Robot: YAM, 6 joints.
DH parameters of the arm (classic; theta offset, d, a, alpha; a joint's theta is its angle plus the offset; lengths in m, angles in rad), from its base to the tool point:
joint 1: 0 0.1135 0.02 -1.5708
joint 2: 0 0 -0.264 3.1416
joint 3: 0.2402 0 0.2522 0
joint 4: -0.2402 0 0.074 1.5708
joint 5: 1.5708 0 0 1.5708
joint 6: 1.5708 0.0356 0 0
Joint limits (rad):
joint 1: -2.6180..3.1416
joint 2: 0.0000..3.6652
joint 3: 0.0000..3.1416
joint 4: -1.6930..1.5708
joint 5: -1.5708..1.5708
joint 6: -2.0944..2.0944
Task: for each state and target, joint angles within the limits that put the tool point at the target. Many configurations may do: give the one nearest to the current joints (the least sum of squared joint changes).
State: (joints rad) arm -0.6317 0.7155 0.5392 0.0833 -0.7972 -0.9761
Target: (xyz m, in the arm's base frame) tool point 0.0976 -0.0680 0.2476
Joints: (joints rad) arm -0.8305 0.3459 0.3164 -0.0538 -0.8268 -0.9761
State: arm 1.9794 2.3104 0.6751 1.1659 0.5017 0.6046
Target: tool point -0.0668 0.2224 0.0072
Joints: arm 1.9412 2.1934 0.3003 1.1672 0.5376 0.6046
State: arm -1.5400 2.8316 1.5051 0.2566 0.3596 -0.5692
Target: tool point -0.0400 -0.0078 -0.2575
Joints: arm -2.2507 3.5599 1.0591 0.1423 0.8270 -0.5692
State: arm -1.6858 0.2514 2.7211 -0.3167 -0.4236 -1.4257
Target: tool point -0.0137 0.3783 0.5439
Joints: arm -1.4973 0.5141 2.5369 -0.3822 -0.4073 -1.4257
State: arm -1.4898 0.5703 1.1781 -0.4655 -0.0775 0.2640
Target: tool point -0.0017 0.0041 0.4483
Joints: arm -1.4772 0.3181 1.1462 -0.5393 0.0368 0.2640
